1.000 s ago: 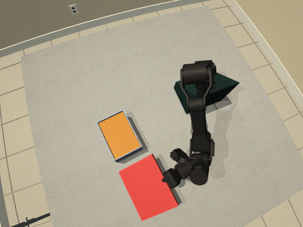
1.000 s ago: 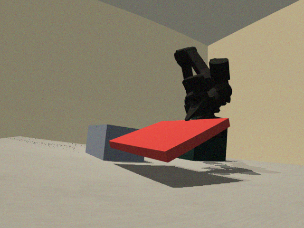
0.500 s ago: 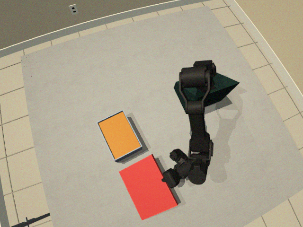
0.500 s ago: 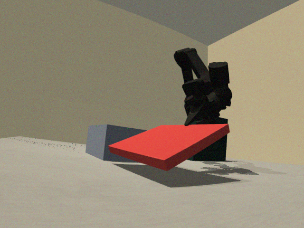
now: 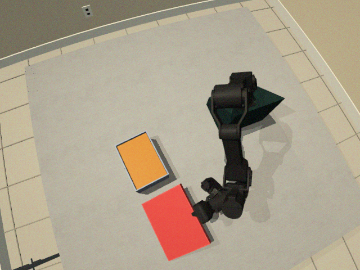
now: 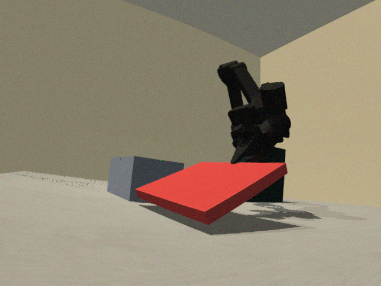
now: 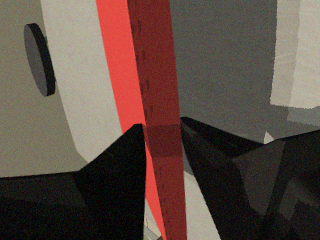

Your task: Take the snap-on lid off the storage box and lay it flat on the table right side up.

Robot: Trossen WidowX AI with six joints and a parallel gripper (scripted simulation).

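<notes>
Now: gripper tip 70 mm short of the red lid and 30 mm above it. From my gripper tip the other things lie so: grey-blue storage box: 250 mm to the right, 100 mm ahead, 40 mm below.
</notes>
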